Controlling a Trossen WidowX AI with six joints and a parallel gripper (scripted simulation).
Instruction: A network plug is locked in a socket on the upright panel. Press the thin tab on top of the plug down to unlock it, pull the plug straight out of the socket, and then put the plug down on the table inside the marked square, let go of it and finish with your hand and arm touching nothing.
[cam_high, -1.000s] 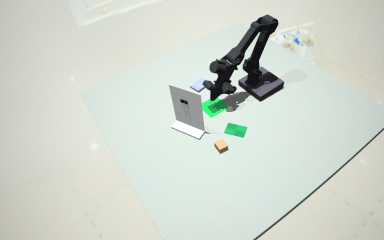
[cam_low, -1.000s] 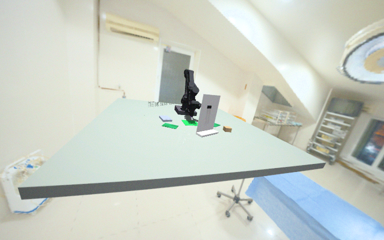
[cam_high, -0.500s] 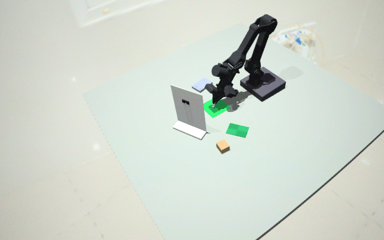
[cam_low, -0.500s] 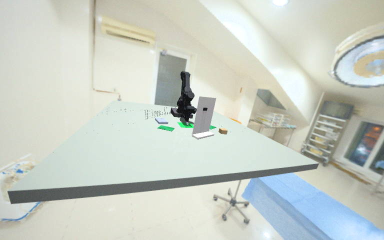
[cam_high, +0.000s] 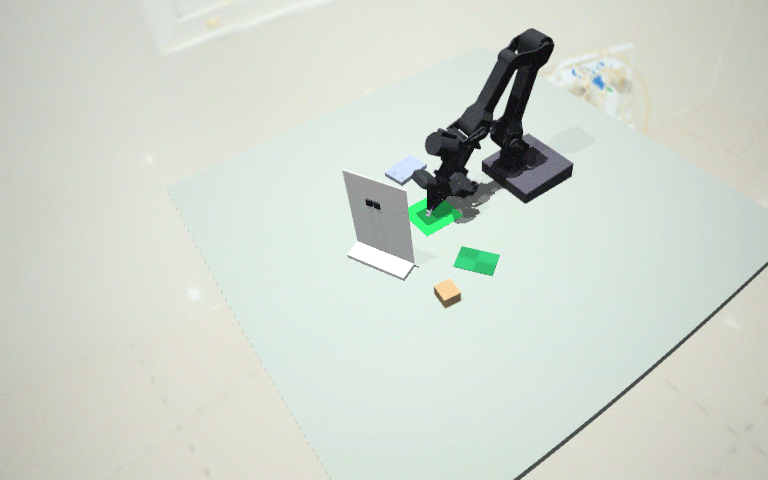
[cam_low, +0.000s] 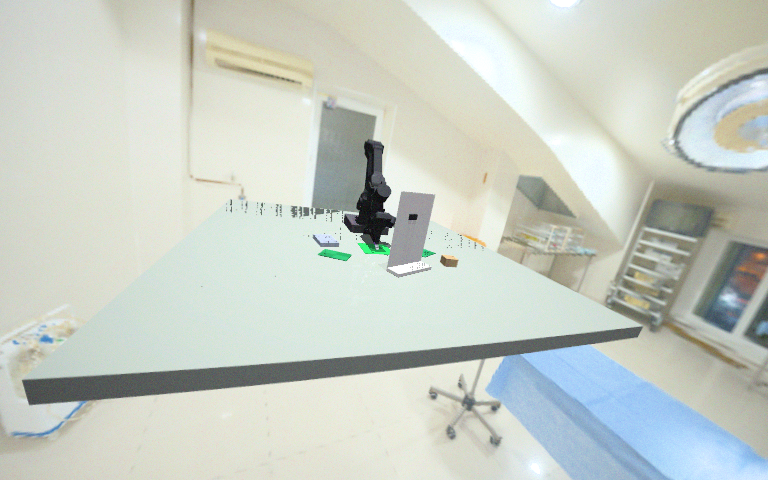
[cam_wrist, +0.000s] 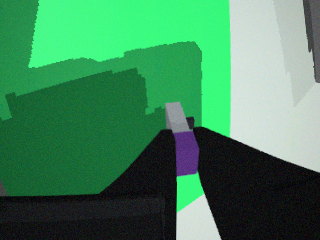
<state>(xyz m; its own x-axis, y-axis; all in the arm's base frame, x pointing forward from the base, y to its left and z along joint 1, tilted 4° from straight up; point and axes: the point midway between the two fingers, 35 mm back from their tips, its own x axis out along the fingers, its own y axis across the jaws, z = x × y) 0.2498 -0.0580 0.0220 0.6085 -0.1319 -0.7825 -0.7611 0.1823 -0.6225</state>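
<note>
My gripper tip is now right at the purple plug. The rest, counted from my gripper tip: upright panel (19 cm ahead, 1 cm to the left, 9 cm above); green marked square (1 cm behind, 2 cm below).
</note>
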